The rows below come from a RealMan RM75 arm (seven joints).
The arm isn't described. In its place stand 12 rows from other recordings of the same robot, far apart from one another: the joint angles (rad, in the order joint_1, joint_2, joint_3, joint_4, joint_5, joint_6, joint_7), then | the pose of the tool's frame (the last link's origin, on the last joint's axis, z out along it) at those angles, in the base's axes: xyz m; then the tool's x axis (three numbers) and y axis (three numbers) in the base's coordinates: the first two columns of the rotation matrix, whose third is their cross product.
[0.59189 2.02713 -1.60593 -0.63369 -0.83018 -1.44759 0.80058] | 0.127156, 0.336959, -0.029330, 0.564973, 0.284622, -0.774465, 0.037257, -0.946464, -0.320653
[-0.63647 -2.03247 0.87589 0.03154 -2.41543 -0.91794 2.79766] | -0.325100, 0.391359, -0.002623, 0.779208, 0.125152, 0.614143, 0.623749, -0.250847, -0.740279
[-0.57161 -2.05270 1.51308 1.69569 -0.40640 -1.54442 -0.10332] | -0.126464, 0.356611, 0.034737, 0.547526, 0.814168, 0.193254, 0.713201, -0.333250, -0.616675
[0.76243 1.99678 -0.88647 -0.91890 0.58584 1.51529 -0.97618] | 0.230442, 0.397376, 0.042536, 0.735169, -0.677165, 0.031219, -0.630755, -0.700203, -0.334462
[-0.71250 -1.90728 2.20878 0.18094 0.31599 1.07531 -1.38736] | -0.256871, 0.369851, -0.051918, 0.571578, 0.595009, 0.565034, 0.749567, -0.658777, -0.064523
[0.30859 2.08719 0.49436 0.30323 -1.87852 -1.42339 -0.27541] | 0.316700, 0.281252, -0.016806, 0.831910, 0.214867, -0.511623, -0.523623, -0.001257, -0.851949
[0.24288 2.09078 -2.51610 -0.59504 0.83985 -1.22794 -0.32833] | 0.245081, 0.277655, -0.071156, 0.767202, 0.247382, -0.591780, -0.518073, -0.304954, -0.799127
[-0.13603 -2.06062 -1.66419 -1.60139 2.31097 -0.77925 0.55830] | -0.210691, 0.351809, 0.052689, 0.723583, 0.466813, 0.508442, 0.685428, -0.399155, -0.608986
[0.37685 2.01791 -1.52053 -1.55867 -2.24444 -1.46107 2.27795] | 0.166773, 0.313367, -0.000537, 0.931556, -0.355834, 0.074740, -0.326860, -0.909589, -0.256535
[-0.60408 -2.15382 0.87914 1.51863 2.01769 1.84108 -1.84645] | -0.109201, 0.329740, 0.070752, 0.952200, 0.001835, 0.305470, 0.061951, -0.980362, -0.187222
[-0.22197 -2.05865 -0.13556 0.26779 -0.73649 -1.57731 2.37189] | -0.380550, 0.190719, -0.017304, 0.656678, 0.335690, 0.675341, 0.697320, -0.611343, -0.374171
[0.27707 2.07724 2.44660 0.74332 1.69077 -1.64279 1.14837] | 0.283677, 0.292912, 0.070059, 0.625255, 0.030470, -0.779826, -0.487755, -0.764780, -0.420958
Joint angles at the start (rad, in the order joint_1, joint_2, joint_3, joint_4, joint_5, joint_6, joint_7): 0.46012, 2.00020, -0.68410, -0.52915, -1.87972, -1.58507, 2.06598
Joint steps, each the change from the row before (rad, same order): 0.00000, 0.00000, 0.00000, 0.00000, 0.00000, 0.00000, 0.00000; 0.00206, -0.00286, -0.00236, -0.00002, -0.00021, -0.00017, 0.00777; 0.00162, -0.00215, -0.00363, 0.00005, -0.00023, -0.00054, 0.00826; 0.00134, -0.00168, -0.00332, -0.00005, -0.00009, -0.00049, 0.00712; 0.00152, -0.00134, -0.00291, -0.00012, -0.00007, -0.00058, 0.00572; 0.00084, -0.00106, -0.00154, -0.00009, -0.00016, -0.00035, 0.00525; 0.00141, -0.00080, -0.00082, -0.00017, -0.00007, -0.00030, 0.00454; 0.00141, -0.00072, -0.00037, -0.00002, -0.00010, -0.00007, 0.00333; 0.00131, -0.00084, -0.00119, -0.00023, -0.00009, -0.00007, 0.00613; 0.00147, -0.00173, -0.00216, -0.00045, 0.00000, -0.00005, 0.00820; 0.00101, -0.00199, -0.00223, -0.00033, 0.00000, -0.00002, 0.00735; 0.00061, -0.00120, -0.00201, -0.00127, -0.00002, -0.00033, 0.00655; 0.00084, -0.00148, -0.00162, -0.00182, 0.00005, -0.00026, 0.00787
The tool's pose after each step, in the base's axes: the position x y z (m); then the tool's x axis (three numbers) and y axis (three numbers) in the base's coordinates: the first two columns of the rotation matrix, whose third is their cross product. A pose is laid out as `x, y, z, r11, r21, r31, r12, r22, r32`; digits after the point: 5 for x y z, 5 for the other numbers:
0.29382, 0.31164, 0.01851, 0.16046, -0.83574, -0.52516, -0.88371, -0.35864, 0.30073
0.29365, 0.31236, 0.01932, 0.15810, -0.83847, -0.52151, -0.88490, -0.35466, 0.30195
0.29339, 0.31275, 0.01967, 0.15533, -0.84214, -0.51640, -0.88597, -0.34999, 0.30425
0.29313, 0.31306, 0.01990, 0.15295, -0.84532, -0.51190, -0.88683, -0.34597, 0.30633
0.29275, 0.31341, 0.02006, 0.15164, -0.84787, -0.50805, -0.88729, -0.34326, 0.30803
0.29261, 0.31363, 0.02028, 0.14923, -0.84993, -0.50531, -0.88797, -0.34002, 0.30967
0.29226, 0.31406, 0.02051, 0.14744, -0.85139, -0.50339, -0.88828, -0.33782, 0.31119
0.29194, 0.31451, 0.02075, 0.14628, -0.85231, -0.50216, -0.88848, -0.33639, 0.31215
0.29164, 0.31491, 0.02096, 0.14321, -0.85436, -0.49956, -0.88915, -0.33274, 0.31416
0.29140, 0.31543, 0.02144, 0.13950, -0.85706, -0.49597, -0.89028, -0.32784, 0.31612
0.29137, 0.31583, 0.02199, 0.13619, -0.85952, -0.49262, -0.89151, -0.32318, 0.31743
0.29123, 0.31611, 0.02242, 0.13358, -0.86158, -0.48972, -0.89241, -0.31948, 0.31864
0.29106, 0.31659, 0.02310, 0.13029, -0.86358, -0.48709, -0.89349, -0.31522, 0.31987

